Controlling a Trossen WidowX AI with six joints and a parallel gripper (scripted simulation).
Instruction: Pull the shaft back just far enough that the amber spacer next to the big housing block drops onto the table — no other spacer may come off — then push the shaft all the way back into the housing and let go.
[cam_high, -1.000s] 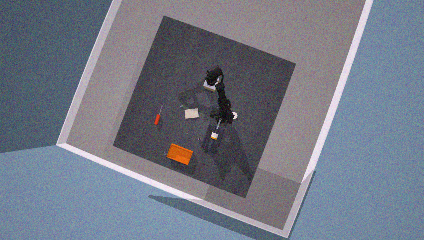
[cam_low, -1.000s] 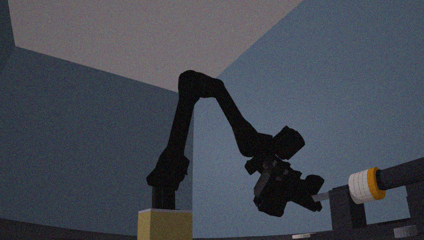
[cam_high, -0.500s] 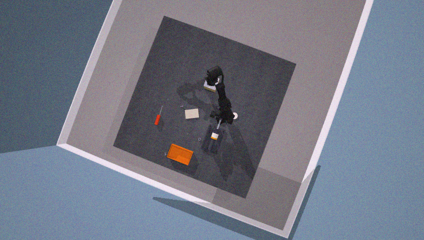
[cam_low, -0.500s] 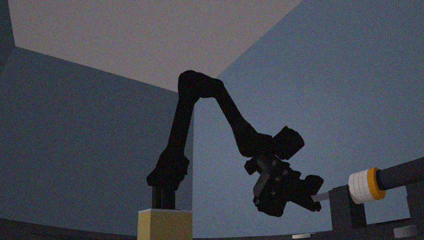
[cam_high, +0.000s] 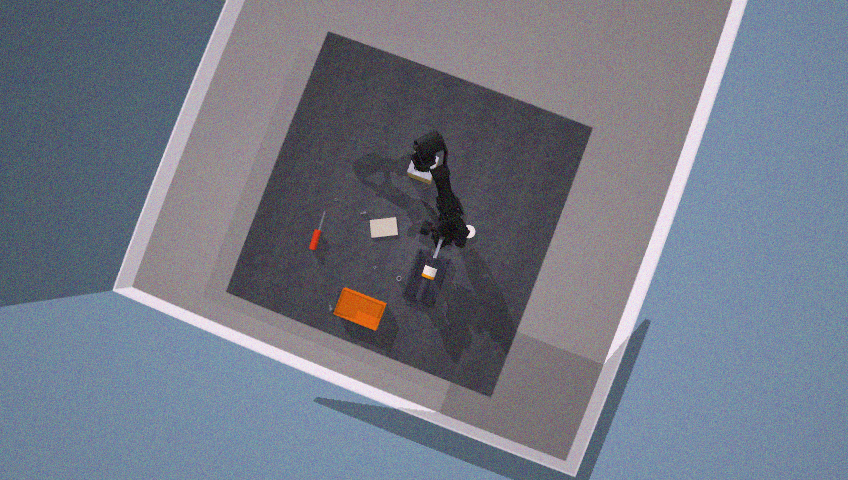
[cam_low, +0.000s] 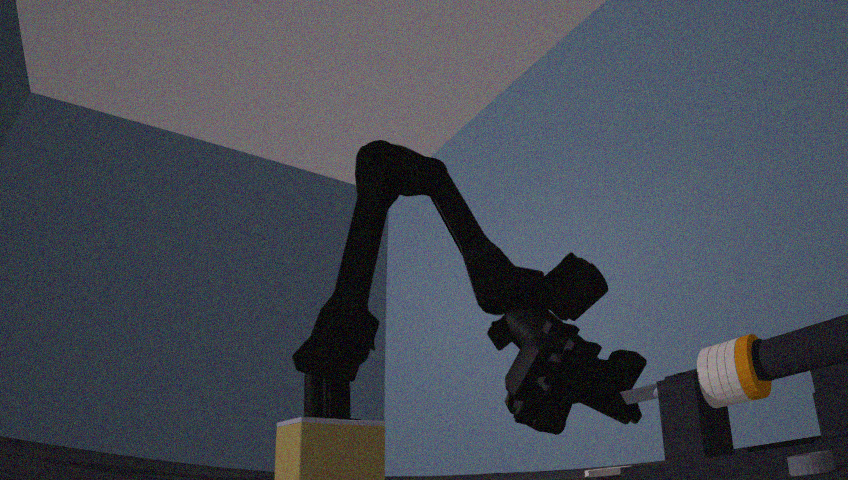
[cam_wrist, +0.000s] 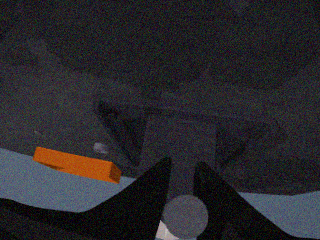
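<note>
The pale grey shaft lies 70 mm ahead of my gripper tip, 20 mm above it and 10 mm to the right of it. Also, from my gripper tip: dark support block 150 mm ahead, 10 mm to the right, 10 mm below; white ring 120 mm to the left, 100 mm behind, 50 mm below; amber spacer 130 mm ahead, 20 mm above, 10 mm to the right.
</note>
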